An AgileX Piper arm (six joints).
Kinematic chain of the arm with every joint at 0, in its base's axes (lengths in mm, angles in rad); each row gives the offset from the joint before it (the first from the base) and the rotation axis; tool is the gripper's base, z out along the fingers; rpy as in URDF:
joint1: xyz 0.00 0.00 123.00 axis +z
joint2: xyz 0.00 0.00 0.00 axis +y
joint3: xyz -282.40 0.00 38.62 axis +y
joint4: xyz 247.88 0.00 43.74 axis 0.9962 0 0.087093
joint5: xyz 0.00 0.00 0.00 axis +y
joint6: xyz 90.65 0.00 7.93 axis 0.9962 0 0.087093
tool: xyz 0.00 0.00 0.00 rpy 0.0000 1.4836 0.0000
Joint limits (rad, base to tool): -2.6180..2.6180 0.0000..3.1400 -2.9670..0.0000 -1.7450..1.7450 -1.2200..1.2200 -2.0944..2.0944
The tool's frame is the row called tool.
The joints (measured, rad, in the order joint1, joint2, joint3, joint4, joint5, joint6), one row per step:
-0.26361, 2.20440, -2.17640, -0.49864, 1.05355, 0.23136
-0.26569, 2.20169, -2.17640, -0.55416, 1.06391, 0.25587
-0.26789, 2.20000, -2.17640, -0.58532, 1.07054, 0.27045
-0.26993, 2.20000, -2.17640, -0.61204, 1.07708, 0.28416
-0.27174, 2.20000, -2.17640, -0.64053, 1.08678, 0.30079
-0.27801, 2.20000, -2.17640, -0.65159, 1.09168, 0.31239
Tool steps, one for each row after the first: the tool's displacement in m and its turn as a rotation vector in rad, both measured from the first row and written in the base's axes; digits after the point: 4 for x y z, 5 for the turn. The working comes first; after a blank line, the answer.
Tool pose at each row, in the base's axes (x y z in m, rotation vector in rad; the steps are taken from these numbers as rounded here):
0.4694, -0.1659, 0.2978, 0.46663, 2.46260, -0.65895
0.4666, -0.1704, 0.3009, 0.48468, 2.44760, -0.72310
0.4648, -0.1733, 0.3028, 0.49759, 2.43803, -0.75936
0.4633, -0.1760, 0.3038, 0.51055, 2.43072, -0.79039
0.4616, -0.1786, 0.3047, 0.52794, 2.42336, -0.82333
0.4599, -0.1822, 0.3051, 0.54839, 2.41829, -0.83667

-0.0028, -0.0045, 0.0031, -0.04171, 0.00665, -0.02835
-0.0046, -0.0074, 0.0050, -0.06484, 0.00992, -0.04637
-0.0061, -0.0101, 0.0060, -0.08380, 0.01381, -0.06328
-0.0078, -0.0127, 0.0069, -0.10281, 0.01858, -0.08389
-0.0095, -0.0163, 0.0073, -0.10801, 0.01843, -0.10174

